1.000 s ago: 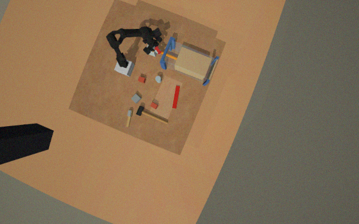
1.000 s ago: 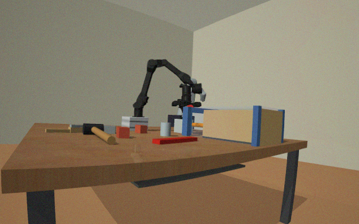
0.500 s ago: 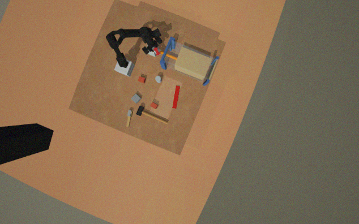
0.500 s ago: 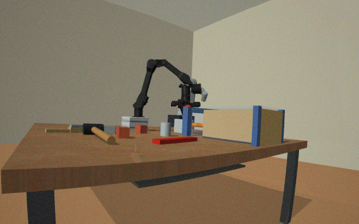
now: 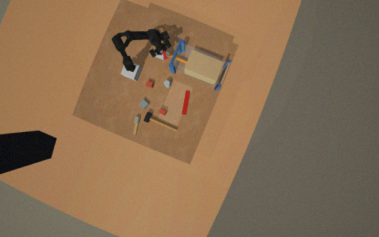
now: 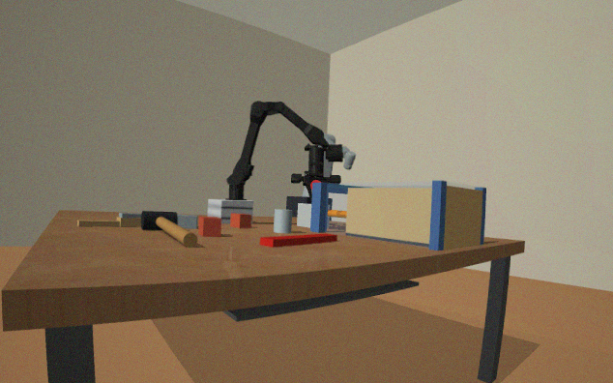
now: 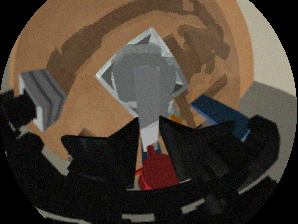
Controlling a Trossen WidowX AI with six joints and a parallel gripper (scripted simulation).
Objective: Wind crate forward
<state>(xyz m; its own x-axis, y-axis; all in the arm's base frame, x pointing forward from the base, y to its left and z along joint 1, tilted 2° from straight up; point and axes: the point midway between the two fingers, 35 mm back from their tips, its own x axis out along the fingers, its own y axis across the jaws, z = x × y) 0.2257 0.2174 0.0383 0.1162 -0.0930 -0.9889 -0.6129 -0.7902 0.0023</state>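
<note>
Right now my gripper tip is 40 mm short of the red knob, 30 mm to the left of it and 40 mm below it. Also, from my gripper tip: winch handle: 10 mm ahead, 10 mm to the right, 10 mm above; then clear-panelled cubby: 360 mm ahead, 20 mm to the left, 20 mm above; then grey hand winch: 60 mm behind, 20 mm to the left, 70 mm below.
</note>
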